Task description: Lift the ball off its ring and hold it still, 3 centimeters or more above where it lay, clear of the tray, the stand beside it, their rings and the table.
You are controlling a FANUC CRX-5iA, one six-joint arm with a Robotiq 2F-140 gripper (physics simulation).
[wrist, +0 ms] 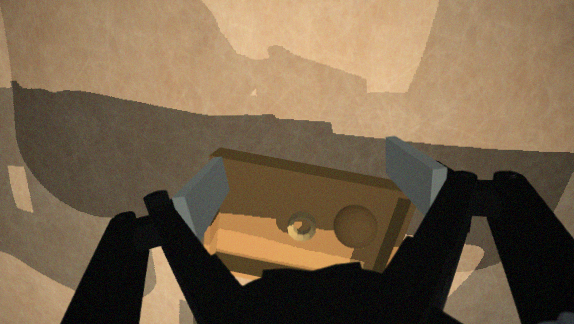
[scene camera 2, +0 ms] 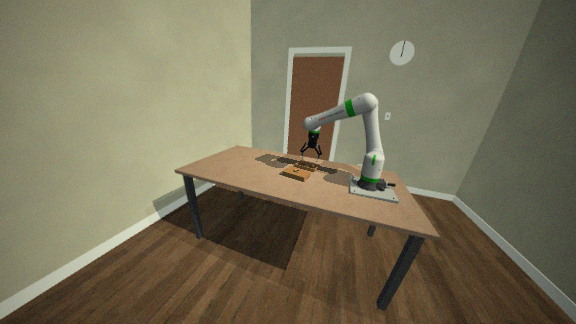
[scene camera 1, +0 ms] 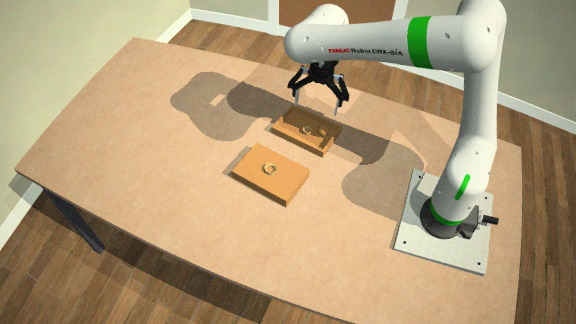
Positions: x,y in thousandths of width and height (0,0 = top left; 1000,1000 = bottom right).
Scene:
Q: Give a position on a brown ball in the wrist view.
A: At 619,699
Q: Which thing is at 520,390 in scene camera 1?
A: A shallow wooden tray.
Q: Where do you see a wooden stand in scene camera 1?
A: At 484,551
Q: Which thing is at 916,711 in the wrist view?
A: My gripper.

